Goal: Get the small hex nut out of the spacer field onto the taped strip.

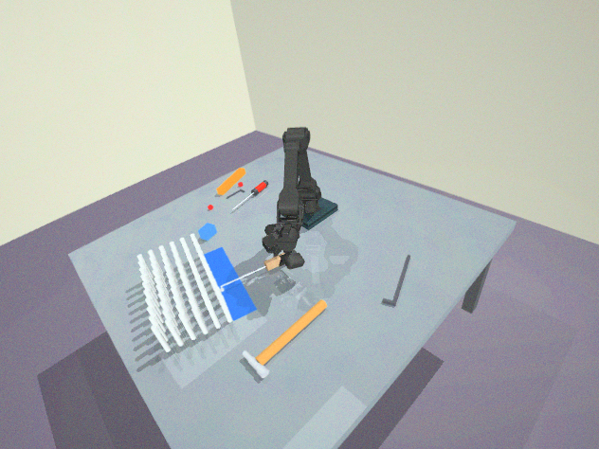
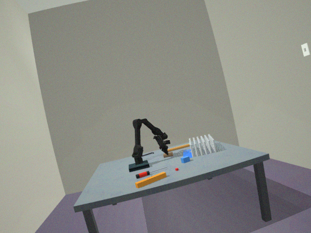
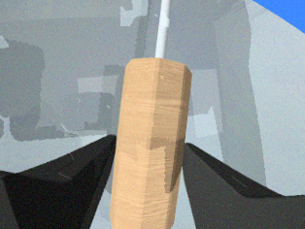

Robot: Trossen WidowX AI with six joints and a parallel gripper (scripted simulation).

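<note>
The thin-rod tool is 100 mm ahead of my gripper tip and 20 mm to the right of it. Round my gripper tip: hex key (160 mm behind, 560 mm to the right, 10 mm below); then blue taped strip (170 mm ahead, 70 mm to the right, 20 mm below); then blue block (100 mm ahead, 360 mm to the right).
</note>
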